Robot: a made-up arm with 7 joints.
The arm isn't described. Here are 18 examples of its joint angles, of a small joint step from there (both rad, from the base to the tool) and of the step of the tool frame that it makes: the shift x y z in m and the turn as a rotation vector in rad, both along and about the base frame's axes.
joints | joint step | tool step
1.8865 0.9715 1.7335 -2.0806 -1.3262 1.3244 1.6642 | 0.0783 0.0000 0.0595 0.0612 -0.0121 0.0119 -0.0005 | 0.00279 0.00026 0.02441 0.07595 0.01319 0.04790
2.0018 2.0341 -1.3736 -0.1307 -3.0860 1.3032 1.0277 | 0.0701 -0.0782 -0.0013 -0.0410 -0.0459 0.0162 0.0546 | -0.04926 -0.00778 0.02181 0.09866 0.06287 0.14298
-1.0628 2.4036 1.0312 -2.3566 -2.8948 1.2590 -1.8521 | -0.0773 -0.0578 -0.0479 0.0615 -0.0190 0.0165 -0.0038 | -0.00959 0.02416 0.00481 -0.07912 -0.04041 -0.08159
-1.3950 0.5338 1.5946 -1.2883 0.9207 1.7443 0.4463 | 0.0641 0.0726 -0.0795 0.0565 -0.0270 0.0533 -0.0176 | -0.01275 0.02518 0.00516 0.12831 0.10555 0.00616
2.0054 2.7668 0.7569 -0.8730 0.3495 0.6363 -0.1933 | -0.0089 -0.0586 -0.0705 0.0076 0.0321 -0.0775 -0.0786 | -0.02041 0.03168 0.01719 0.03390 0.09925 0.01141
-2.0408 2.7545 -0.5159 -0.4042 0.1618 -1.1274 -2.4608 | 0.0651 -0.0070 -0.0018 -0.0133 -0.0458 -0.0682 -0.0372 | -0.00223 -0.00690 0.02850 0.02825 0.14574 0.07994
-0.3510 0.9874 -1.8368 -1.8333 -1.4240 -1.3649 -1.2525 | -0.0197 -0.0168 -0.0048 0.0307 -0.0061 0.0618 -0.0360 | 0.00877 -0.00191 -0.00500 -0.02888 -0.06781 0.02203
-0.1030 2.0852 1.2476 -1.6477 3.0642 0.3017 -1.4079 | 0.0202 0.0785 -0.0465 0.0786 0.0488 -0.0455 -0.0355 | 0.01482 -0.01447 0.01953 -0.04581 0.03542 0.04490
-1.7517 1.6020 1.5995 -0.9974 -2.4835 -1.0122 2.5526 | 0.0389 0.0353 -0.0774 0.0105 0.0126 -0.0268 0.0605 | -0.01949 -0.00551 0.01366 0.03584 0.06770 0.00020
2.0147 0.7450 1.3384 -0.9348 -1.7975 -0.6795 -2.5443 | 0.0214 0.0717 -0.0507 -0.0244 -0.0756 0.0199 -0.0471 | 0.02627 0.03019 -0.00562 -0.12421 0.16793 -0.05498
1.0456 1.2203 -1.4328 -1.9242 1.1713 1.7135 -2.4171 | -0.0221 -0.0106 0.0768 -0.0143 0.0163 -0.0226 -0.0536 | 0.01836 0.00359 -0.02082 0.00080 -0.09885 0.07026
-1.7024 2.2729 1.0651 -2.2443 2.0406 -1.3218 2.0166 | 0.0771 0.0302 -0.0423 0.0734 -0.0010 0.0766 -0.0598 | -0.00605 -0.00774 0.03229 -0.13604 0.13907 0.02416
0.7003 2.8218 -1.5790 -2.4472 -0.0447 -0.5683 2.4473 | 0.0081 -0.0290 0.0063 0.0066 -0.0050 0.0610 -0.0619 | -0.00409 0.00497 -0.00592 -0.01310 -0.00276 -0.07818
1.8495 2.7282 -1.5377 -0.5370 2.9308 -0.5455 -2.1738 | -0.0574 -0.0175 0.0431 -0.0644 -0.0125 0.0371 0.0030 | -0.01734 0.00382 0.01827 0.00397 -0.11212 0.08809
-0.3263 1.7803 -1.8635 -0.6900 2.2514 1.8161 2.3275 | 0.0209 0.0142 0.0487 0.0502 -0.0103 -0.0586 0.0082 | 0.00032 0.00374 0.01754 0.10554 -0.04053 -0.03821
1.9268 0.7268 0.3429 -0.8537 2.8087 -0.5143 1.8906 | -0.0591 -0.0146 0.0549 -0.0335 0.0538 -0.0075 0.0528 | 0.00543 0.01292 -0.02907 0.12365 -0.15587 -0.03729
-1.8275 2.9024 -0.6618 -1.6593 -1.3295 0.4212 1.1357 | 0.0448 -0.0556 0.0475 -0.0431 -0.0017 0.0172 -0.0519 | 0.02502 -0.00938 0.02119 0.08161 0.04312 0.00549
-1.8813 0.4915 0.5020 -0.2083 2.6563 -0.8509 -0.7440 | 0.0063 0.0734 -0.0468 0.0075 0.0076 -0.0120 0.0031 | -0.00694 0.03789 0.00732 0.00929 0.00198 0.08250
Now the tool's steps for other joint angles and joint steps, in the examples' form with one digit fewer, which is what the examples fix.
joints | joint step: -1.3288 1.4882 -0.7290 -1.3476 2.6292 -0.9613 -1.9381 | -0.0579 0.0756 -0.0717 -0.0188 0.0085 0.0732 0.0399
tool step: -0.0223 0.0104 0.0171 0.0667 0.0019 -0.0328
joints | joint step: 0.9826 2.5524 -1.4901 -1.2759 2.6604 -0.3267 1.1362 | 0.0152 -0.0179 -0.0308 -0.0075 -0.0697 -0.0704 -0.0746
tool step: -0.0126 0.0009 -0.0006 -0.0291 0.1624 -0.0347
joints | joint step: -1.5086 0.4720 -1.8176 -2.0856 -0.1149 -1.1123 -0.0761 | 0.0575 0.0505 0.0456 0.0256 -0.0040 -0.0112 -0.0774
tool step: 0.0114 0.0145 -0.0042 -0.1160 0.0120 0.0760
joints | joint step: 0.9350 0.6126 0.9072 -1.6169 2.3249 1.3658 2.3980 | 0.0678 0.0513 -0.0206 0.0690 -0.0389 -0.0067 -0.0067
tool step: -0.0191 0.0119 0.0138 0.0218 0.1377 0.0367
